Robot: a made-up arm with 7 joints.
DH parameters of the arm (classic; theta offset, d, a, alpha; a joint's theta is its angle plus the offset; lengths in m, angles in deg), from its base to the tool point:
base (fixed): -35.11 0 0.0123 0
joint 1: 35.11 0.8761 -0.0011 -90
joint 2: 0 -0.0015 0.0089 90
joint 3: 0 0.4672 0.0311 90
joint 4: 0 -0.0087 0.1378 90
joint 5: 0 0.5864 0.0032 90
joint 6: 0 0.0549 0.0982 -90
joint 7: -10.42 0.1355 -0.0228 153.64
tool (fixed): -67.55 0.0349 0 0
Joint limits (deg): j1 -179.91..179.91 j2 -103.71..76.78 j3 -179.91..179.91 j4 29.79..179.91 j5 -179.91..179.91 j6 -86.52..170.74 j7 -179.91..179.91
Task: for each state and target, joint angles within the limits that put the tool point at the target. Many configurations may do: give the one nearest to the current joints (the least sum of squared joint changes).
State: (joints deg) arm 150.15 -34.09 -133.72 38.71 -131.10 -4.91 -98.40
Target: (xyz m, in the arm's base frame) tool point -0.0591 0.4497 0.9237
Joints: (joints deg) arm 174.02 -42.60 -88.12 35.13 -123.41 -17.10 -101.21
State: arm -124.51 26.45 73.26 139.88 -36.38 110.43 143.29
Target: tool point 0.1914 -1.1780 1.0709
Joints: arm -93.82 75.26 63.93 155.86 -36.13 69.19 147.39
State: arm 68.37 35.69 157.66 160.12 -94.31 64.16 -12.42
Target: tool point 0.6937 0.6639 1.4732
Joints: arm 40.71 53.10 154.34 179.91 -93.09 90.55 -14.08
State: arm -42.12 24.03 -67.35 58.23 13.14 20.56 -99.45
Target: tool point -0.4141 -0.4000 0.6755
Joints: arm -67.56 44.12 -65.49 36.31 12.73 25.10 -100.09
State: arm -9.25 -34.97 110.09 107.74 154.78 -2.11 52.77
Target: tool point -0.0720 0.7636 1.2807
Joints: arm -17.16 -30.68 103.83 87.55 158.46 -8.88 53.72
